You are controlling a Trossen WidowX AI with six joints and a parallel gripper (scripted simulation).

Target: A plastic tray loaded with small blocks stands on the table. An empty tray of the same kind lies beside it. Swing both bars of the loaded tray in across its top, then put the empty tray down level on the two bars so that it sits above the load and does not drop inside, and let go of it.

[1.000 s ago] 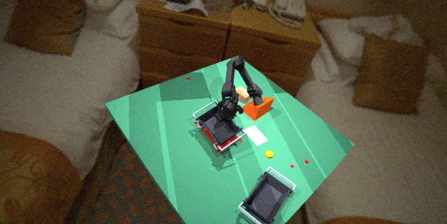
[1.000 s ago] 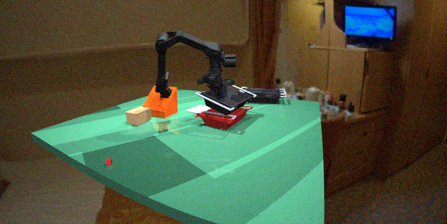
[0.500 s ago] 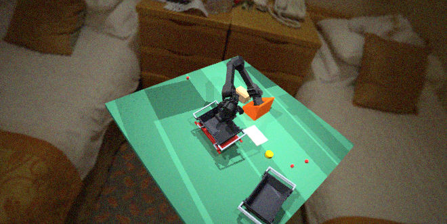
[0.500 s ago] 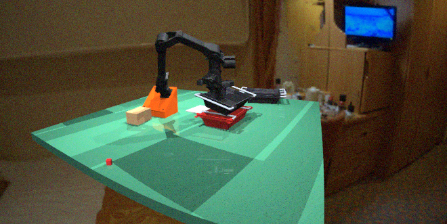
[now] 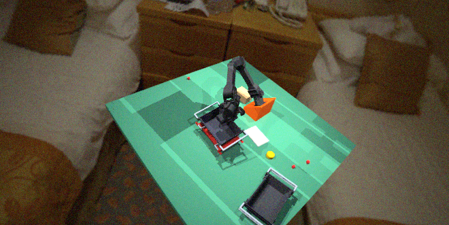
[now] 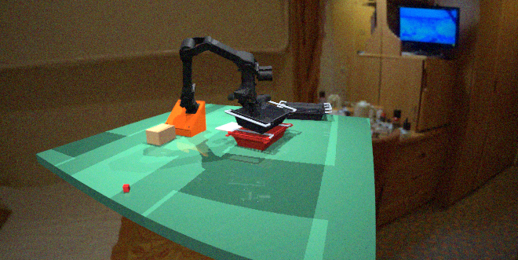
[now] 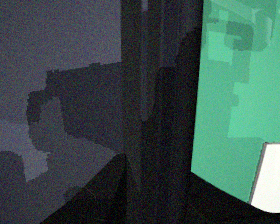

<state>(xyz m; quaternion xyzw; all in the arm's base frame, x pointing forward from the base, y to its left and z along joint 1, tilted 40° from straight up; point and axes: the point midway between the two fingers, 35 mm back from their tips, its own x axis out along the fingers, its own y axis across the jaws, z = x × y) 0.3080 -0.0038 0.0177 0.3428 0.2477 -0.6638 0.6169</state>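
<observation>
My gripper tip is 70 mm short of the black tray, 10 mm to the left of it and 20 mm below it. The rest, counted from my gripper tip: tan block 370 mm behind, 170 mm to the right, 70 mm below; yellow disc 100 mm behind, 310 mm to the left, 90 mm below; white card 160 mm behind, 140 mm to the left, 100 mm below.
</observation>
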